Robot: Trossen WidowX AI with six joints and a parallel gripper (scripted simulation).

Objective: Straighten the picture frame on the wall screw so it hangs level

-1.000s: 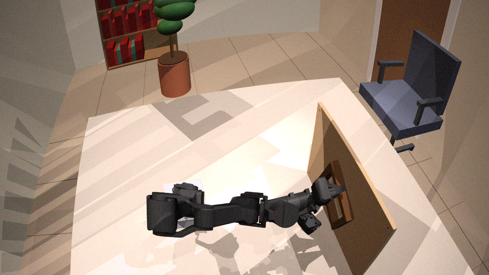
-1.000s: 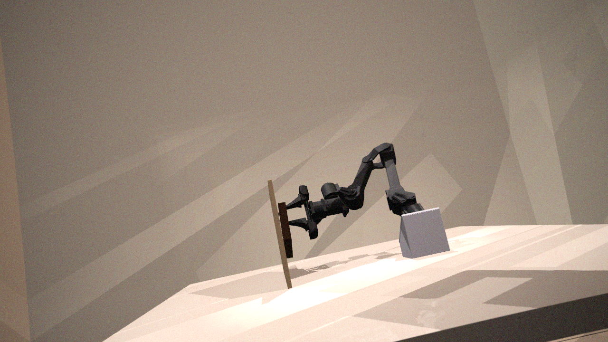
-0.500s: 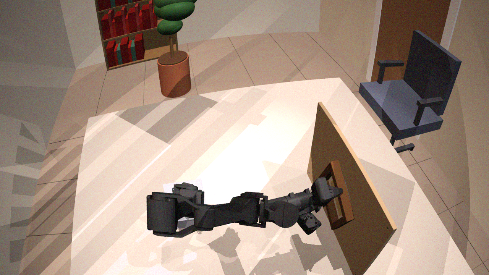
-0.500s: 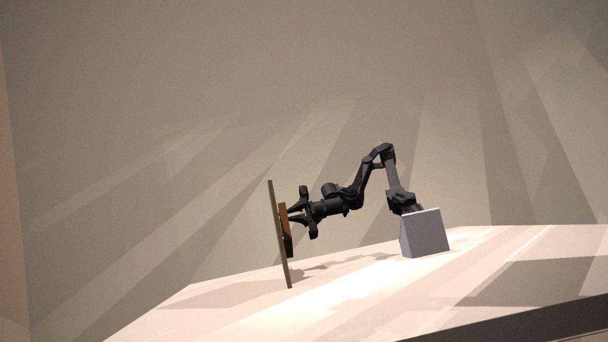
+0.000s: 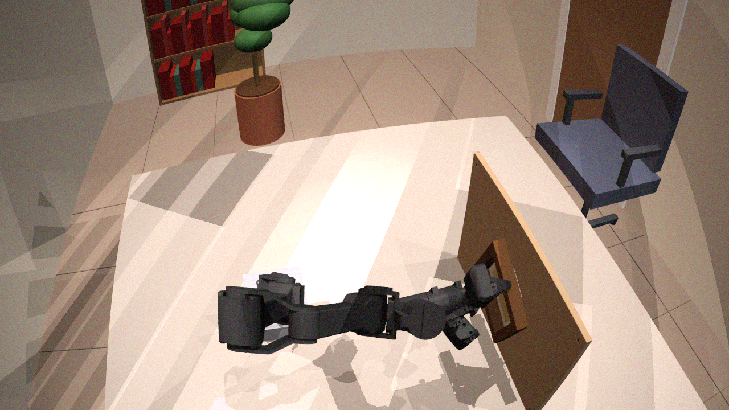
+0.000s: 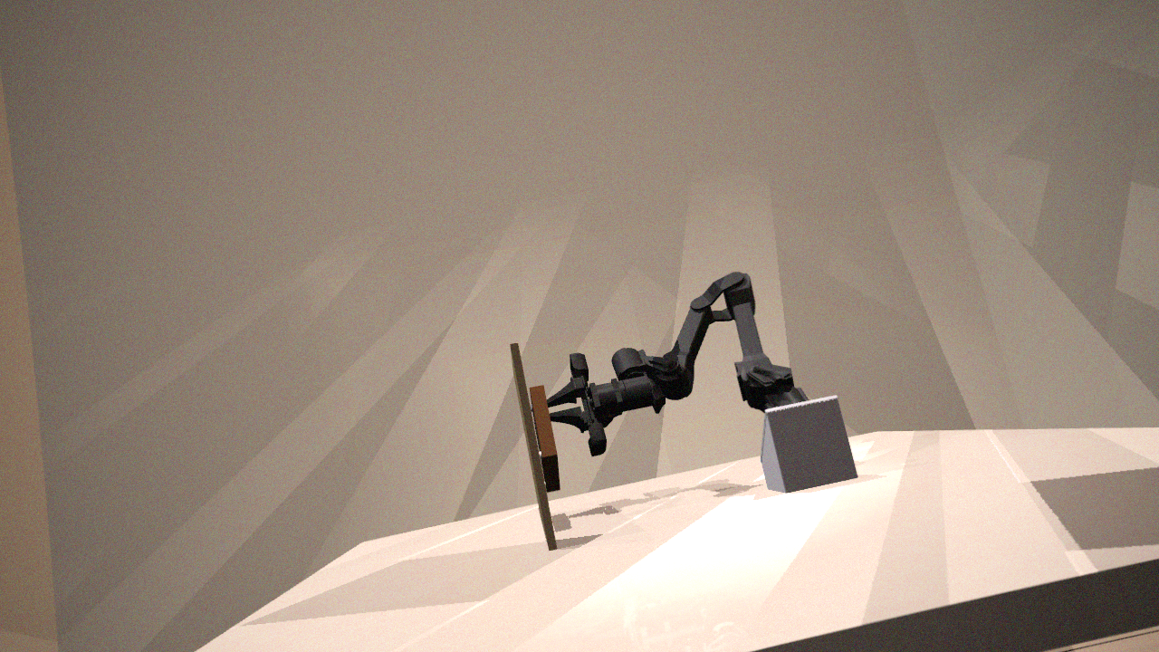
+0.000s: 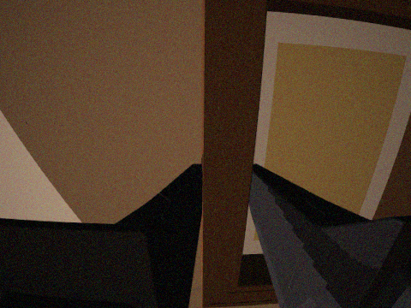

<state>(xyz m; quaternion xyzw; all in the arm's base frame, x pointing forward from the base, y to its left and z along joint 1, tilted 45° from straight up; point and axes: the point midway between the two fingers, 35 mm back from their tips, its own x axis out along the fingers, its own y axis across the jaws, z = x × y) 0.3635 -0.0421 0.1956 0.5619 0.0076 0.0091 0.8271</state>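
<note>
Right now my gripper tip is 10 mm short of the picture frame, 20 mm to the right of it and 50 mm above it. Round my gripper tip: board wall 20 mm ahead, 20 mm to the left, 50 mm below.
</note>
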